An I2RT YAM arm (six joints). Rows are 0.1 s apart.
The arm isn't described. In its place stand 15 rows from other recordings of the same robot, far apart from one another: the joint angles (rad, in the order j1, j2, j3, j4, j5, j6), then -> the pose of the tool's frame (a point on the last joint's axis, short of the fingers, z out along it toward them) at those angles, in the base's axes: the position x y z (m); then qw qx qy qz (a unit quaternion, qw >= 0).
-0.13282 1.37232 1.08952 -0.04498 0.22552 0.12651 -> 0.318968, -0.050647, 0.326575, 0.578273, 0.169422, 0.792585, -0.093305
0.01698 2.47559 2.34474 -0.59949 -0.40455 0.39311 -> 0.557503, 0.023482, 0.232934, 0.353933, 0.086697, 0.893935, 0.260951
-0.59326 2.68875 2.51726 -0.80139 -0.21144 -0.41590 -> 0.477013, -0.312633, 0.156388, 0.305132, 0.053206, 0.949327, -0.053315
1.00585 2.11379 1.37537 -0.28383 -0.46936 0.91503 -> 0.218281, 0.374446, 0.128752, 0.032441, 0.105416, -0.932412, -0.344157
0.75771 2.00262 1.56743 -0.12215 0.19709 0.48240 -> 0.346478, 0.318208, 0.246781, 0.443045, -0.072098, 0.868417, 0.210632
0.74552 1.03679 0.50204 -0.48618 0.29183 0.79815 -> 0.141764, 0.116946, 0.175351, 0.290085, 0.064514, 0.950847, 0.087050
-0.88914 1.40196 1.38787 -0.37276 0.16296 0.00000 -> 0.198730, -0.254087, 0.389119, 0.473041, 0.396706, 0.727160, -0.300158
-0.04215 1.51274 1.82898 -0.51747 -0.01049 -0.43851 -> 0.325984, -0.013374, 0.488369, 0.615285, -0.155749, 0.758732, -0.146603
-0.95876 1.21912 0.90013 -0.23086 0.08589 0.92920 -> 0.154836, -0.225894, 0.284280, 0.487533, 0.718300, 0.494329, -0.044669
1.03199 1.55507 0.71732 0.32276 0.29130 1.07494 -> 0.172178, 0.268090, 0.182306, 0.355456, 0.091445, 0.852951, 0.371164
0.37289 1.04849 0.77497 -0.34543 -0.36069 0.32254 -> 0.207564, 0.094689, 0.271634, 0.369427, -0.104166, 0.872109, 0.303480
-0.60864 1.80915 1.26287 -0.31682 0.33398 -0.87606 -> 0.315604, -0.234167, 0.212239, 0.146382, -0.066232, 0.924419, -0.345882
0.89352 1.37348 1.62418 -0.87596 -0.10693 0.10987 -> 0.172132, 0.220113, 0.427252, 0.375788, -0.361992, 0.812370, 0.260386
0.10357 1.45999 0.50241 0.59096 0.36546 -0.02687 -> 0.280803, 0.016396, 0.171607, 0.562268, 0.049879, 0.815418, -0.128298
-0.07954 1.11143 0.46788 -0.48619 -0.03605 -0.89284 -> 0.181248, -0.013160, 0.152033, 0.201583, -0.389514, 0.894503, -0.086645
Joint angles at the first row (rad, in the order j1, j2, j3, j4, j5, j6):
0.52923, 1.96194, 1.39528, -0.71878, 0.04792, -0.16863
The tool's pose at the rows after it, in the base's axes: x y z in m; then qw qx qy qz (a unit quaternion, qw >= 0):
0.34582, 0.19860, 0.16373, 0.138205, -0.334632, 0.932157, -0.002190
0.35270, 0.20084, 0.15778, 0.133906, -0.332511, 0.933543, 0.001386
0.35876, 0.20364, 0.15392, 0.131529, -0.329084, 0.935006, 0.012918
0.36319, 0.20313, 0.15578, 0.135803, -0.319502, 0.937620, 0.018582
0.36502, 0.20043, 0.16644, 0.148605, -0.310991, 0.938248, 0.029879
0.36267, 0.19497, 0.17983, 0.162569, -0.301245, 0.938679, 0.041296
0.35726, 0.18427, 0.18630, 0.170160, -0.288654, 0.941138, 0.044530
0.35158, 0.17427, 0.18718, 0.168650, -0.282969, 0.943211, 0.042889
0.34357, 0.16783, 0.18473, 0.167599, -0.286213, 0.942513, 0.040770
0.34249, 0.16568, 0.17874, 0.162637, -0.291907, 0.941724, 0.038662
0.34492, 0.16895, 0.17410, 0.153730, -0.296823, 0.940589, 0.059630
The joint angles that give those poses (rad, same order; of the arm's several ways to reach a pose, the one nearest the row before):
0.52609, 2.00623, 1.42814, -0.72049, 0.05369, -0.17058
0.52156, 2.04172, 1.45680, -0.72090, 0.04467, -0.16874
0.51812, 2.07086, 1.48501, -0.72069, 0.02141, -0.16157
0.51103, 2.07792, 1.50241, -0.72057, 0.01266, -0.14755
0.50172, 2.05583, 1.50940, -0.72008, -0.00502, -0.13764
0.49133, 2.01280, 1.49616, -0.71782, -0.02246, -0.12594
0.47375, 1.96453, 1.45076, -0.70444, -0.02761, -0.11653
0.45761, 1.92985, 1.40643, -0.69866, -0.02838, -0.12032
0.45182, 1.89716, 1.35205, -0.68004, -0.02771, -0.13299
0.44791, 1.90091, 1.33380, -0.66893, -0.02834, -0.14846
0.44869, 1.92348, 1.34664, -0.67058, -0.07327, -0.15072

